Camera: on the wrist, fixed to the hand. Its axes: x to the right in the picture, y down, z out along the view.
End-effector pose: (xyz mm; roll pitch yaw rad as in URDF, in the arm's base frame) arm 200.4 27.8 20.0 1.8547 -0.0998 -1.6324
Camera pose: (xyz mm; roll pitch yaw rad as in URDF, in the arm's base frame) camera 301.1 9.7 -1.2 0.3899 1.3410 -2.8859
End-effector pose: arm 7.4 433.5 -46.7 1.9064 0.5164 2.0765
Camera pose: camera -82.4 383.9 -66.2 -1.2398 1.0053 -0.7508
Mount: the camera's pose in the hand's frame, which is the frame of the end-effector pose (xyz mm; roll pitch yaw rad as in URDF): 9.7 -49.8 -91.3 0.0732 -0.5019 -1.6008
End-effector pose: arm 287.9 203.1 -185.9 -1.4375 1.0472 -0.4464
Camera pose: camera 279.4 99.5 -175.7 -1.7202 -0.5109 -0.0205
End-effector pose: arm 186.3 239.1 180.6 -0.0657 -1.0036 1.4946
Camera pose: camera 247.9 313.9 141.6 1.1403 -0.2699 -0.5827
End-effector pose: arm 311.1 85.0 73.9 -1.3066 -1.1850 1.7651
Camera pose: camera 414.0 86.1 92.0 1.7240 -0.3482 -1.6298
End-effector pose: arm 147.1 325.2 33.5 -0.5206 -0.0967 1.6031
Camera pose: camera 235.2 343.0 -19.7 0.2840 -1.0097 -0.1732
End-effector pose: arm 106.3 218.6 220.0 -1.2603 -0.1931 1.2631
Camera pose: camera 205.4 193.2 241.0 2.3401 -1.2802 -2.6052
